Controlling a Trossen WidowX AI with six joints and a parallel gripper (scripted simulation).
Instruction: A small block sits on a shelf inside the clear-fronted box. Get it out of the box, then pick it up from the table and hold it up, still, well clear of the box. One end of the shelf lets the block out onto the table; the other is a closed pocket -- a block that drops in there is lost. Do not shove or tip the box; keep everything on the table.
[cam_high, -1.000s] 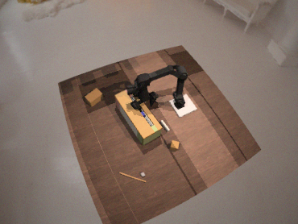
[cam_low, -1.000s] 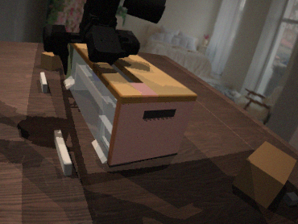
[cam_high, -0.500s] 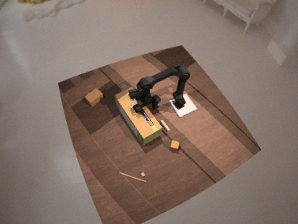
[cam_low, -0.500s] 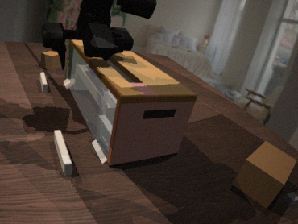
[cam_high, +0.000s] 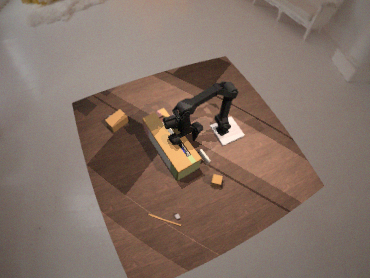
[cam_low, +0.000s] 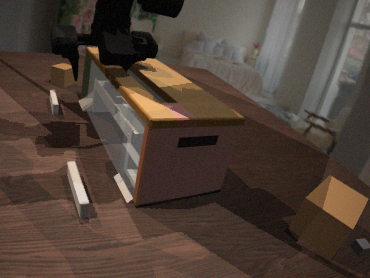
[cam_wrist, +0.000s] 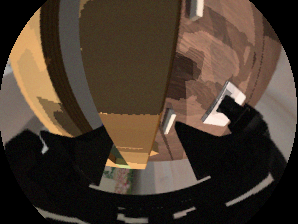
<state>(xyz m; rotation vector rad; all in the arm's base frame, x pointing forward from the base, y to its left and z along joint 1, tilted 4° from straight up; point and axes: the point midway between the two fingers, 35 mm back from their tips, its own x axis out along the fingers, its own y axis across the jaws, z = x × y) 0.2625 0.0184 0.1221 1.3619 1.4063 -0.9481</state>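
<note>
The blue block is 50 mm ahead of my gripper tip and 20 mm to the left of it. Round my gripper tip: orange cube (240 mm to the left, 70 mm below, 50 mm behind); then thin stick (300 mm to the left, 290 mm ahead, 90 mm below); then orange box (370 mm to the right, 290 mm ahead, 60 mm below).
</note>
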